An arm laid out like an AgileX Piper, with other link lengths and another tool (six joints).
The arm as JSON. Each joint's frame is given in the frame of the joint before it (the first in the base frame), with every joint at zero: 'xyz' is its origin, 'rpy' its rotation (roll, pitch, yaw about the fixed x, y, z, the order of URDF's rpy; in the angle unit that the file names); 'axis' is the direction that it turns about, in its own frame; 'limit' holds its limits. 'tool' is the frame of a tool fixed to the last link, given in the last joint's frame.
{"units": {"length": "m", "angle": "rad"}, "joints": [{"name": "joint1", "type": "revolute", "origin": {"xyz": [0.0, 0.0, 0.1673], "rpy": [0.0, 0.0, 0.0]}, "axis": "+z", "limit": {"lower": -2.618, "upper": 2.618}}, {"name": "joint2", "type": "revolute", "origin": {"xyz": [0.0, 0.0, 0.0], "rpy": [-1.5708, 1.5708, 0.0]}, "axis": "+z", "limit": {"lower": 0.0, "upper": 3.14}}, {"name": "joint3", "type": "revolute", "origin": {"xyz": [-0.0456, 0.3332, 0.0], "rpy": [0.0, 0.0, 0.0]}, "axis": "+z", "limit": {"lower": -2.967, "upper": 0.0}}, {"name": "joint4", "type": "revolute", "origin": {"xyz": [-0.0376, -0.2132, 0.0], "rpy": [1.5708, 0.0, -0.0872]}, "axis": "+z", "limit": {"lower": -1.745, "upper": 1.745}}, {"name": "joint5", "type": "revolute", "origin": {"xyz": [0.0, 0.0, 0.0], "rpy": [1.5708, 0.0, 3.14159]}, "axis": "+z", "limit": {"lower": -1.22, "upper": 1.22}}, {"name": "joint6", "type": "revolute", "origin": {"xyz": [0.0, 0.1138, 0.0], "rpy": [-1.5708, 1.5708, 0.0]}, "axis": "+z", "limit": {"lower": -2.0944, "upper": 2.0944}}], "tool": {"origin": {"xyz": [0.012, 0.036, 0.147], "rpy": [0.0, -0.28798, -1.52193]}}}
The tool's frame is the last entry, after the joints.
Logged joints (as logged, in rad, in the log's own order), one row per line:
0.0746, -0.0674, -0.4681, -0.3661, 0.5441, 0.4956
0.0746, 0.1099, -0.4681, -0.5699, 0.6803, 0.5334
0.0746, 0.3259, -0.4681, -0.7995, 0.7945, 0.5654
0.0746, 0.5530, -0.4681, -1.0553, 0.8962, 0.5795
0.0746, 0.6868, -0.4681, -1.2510, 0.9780, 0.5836
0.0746, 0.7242, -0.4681, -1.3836, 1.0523, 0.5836
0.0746, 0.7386, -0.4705, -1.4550, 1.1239, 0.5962
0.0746, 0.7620, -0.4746, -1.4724, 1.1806, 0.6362
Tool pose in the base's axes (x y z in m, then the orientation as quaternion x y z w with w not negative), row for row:
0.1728, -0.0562, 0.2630, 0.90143, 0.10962, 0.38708, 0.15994
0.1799, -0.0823, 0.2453, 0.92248, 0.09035, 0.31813, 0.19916
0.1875, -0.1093, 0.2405, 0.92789, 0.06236, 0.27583, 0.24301
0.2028, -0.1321, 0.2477, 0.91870, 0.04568, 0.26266, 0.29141
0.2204, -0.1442, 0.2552, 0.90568, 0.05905, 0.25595, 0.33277
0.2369, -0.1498, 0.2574, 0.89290, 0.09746, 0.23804, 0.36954
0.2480, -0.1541, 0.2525, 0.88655, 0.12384, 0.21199, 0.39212
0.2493, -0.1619, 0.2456, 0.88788, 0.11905, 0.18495, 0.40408
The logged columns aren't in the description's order. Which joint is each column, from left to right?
Columns, left to right: joint1, joint6, joint3, joint4, joint2, joint5.
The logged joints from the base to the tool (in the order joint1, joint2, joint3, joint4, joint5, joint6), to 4 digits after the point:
0.0746, 0.5441, -0.4681, -0.3661, 0.4956, -0.0674
0.0746, 0.6803, -0.4681, -0.5699, 0.5334, 0.1099
0.0746, 0.7945, -0.4681, -0.7995, 0.5654, 0.3259
0.0746, 0.8962, -0.4681, -1.0553, 0.5795, 0.5530
0.0746, 0.9780, -0.4681, -1.2510, 0.5836, 0.6868
0.0746, 1.0523, -0.4681, -1.3836, 0.5836, 0.7242
0.0746, 1.1239, -0.4705, -1.4550, 0.5962, 0.7386
0.0746, 1.1806, -0.4746, -1.4724, 0.6362, 0.7620

